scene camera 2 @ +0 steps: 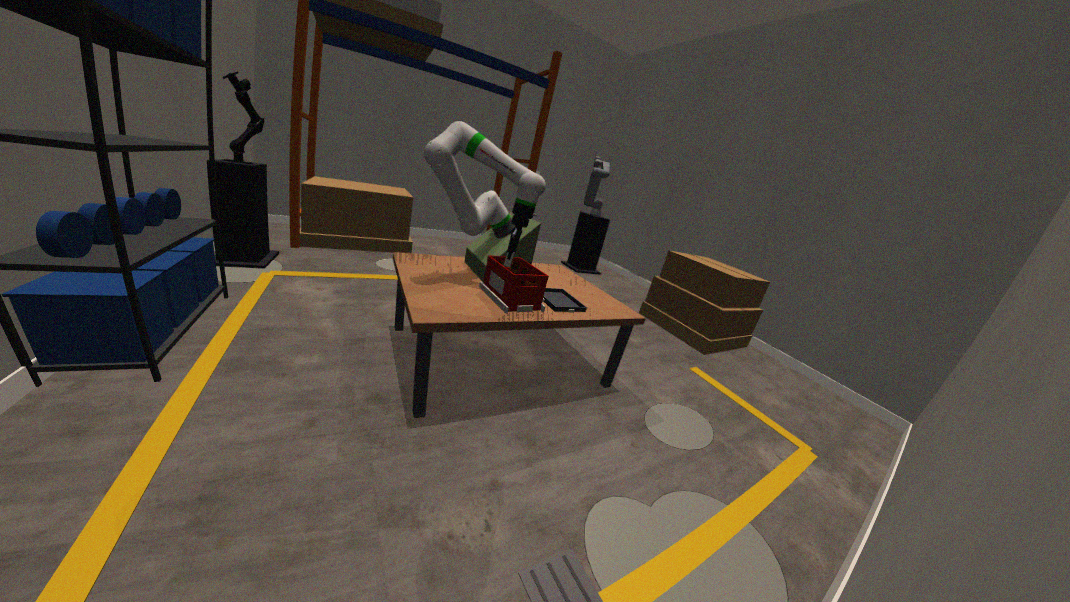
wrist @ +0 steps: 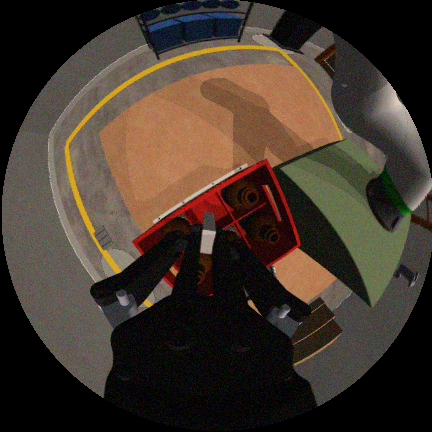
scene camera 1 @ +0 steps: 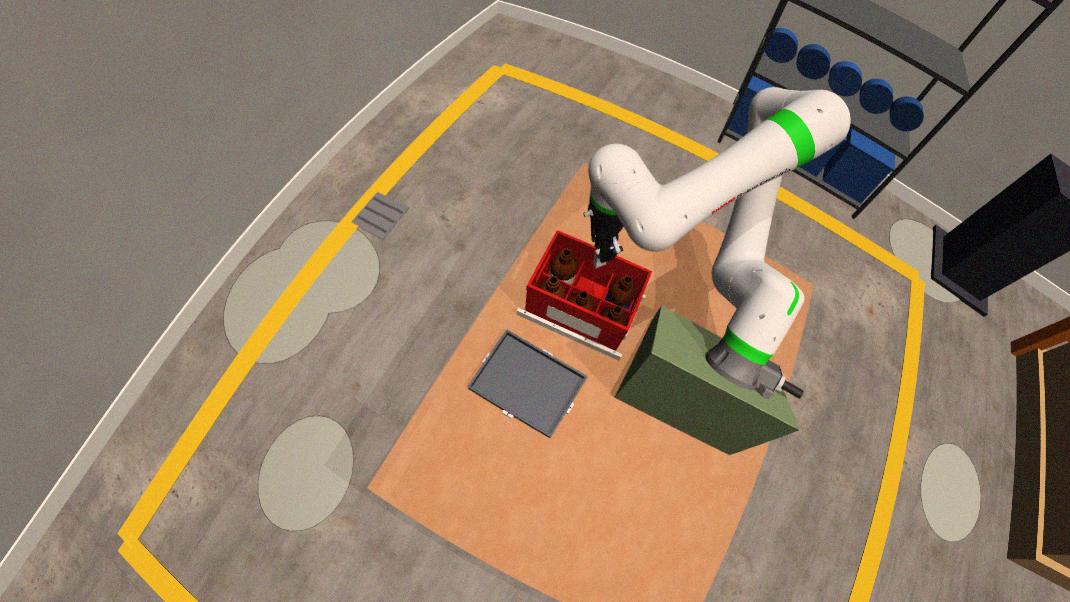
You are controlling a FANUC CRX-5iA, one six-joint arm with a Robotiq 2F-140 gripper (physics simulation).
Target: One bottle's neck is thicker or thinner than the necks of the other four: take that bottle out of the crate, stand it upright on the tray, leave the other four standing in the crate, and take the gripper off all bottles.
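Places are measured from the arm's base along level axes (x ahead, y left, z up), in centimetres.
Pixels of known places: gripper, fingertip midpoint: (scene camera 2: pixel 507 265) (wrist: pixel 207 220) (scene camera 1: pixel 599 263); arm's base, origin of the base link: (scene camera 2: pixel 506 229) (wrist: pixel 383 204) (scene camera 1: pixel 731 371).
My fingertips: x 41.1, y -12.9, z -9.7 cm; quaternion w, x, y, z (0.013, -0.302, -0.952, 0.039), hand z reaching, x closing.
Ahead of a thing's pixels: the offset from my fingertips to its top centre. "spot": to the spot under its first point. Level surfaces: height alone.
A red crate @[dx -0.3, dy +5.2, dz +0.7 cm] (scene camera 1: pixel 539 302) (scene camera 2: pixel 516 288) (wrist: pixel 261 174) stands on the wooden table @[dz -16.8 cm] (scene camera 1: pixel 598 486) (scene camera 2: pixel 448 299). Several brown bottles stand upright in it, among them one at the back left (scene camera 1: pixel 563 262), one at the right (scene camera 1: pixel 622 288) (wrist: pixel 266 231) and one in a front cell @[spot: dx -1.1, dy +11.1, dz -0.6 cm] (scene camera 1: pixel 582 299). Their necks are too small to compare. My gripper (scene camera 1: pixel 602 258) (scene camera 2: pixel 512 255) (wrist: pixel 207 220) is shut with nothing between its fingers. It hangs over the crate's back middle cell, which shows only red floor. In the wrist view the fingers hide part of two bottles. The grey tray @[spot: dx +1.2, dy +32.2, dz -16.2 cm] (scene camera 1: pixel 527 381) (scene camera 2: pixel 563 301) lies empty in front of the crate.
The green pedestal (scene camera 1: pixel 695 381) (wrist: pixel 334 201) that carries the arm stands right of the crate. A white strip @[spot: dx -1.4, dy +15.1, dz -13.8 cm] (scene camera 1: pixel 569 332) lies along the crate's front. Shelves, boxes and other stands are on the floor, away from the table.
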